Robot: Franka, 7 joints.
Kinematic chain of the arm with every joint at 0, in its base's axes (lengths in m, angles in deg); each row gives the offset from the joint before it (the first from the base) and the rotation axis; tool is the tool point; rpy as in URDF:
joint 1: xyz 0 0 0.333 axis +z
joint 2: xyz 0 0 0 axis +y
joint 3: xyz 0 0 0.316 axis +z
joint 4: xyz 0.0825 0 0 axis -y
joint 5: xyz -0.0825 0 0.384 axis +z
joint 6: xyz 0 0 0 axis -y
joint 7: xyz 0.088 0 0 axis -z
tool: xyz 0 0 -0.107 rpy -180 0 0
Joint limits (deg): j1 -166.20..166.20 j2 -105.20..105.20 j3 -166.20..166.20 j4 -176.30..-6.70 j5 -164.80..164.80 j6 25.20..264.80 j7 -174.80..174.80
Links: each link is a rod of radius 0.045 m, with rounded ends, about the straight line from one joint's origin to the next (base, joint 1, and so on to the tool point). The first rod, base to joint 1, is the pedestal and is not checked.
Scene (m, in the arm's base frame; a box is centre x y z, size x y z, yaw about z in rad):
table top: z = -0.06
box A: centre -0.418 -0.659 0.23 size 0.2 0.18 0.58 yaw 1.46
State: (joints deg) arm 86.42 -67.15 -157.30 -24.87 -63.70 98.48 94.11
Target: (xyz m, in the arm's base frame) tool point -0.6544 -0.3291 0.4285
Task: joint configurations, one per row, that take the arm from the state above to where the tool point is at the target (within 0.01 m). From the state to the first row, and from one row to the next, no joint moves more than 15 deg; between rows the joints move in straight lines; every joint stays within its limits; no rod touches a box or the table.
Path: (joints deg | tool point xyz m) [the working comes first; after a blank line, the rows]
Joints at the target: 33.05 -67.20 -166.20 -16.06 -65.35 57.53 94.11
Straight joint move there: touches box A.

1: 79.91 -54.85 -159.08 -23.75 -59.97 88.19 98.90 | -0.1358 -0.7579 0.5527
2: 73.39 -42.55 -160.86 -22.63 -56.24 77.90 103.68 | -0.2138 -0.6559 0.6971
3: 66.88 -30.24 -162.64 -21.51 -52.52 67.62 108.47 | -0.2553 -0.5222 0.8185
4: 60.37 -17.94 -164.42 -20.39 -48.79 57.33 113.26 | -0.2550 -0.3714 0.9112
5: 53.85 -5.64 -166.20 -19.26 -45.06 47.04 118.04 | -0.2123 -0.2188 0.9719
6: 49.69 -17.95 -166.20 -18.62 -49.12 49.14 113.26 | -0.3153 -0.2926 0.9032
7: 45.53 -30.26 -166.20 -17.98 -53.18 51.24 108.47 | -0.4182 -0.3410 0.8104
8: 41.37 -42.57 -166.20 -17.34 -57.23 53.33 103.68 | -0.5136 -0.3627 0.6973
9: 37.21 -54.88 -166.20 -16.70 -61.29 55.43 98.90 | -0.5945 -0.3579 0.5684
10: 33.05 -67.20 -166.20 -16.06 -65.35 57.53 94.11 | -0.6544 -0.3291 0.4284

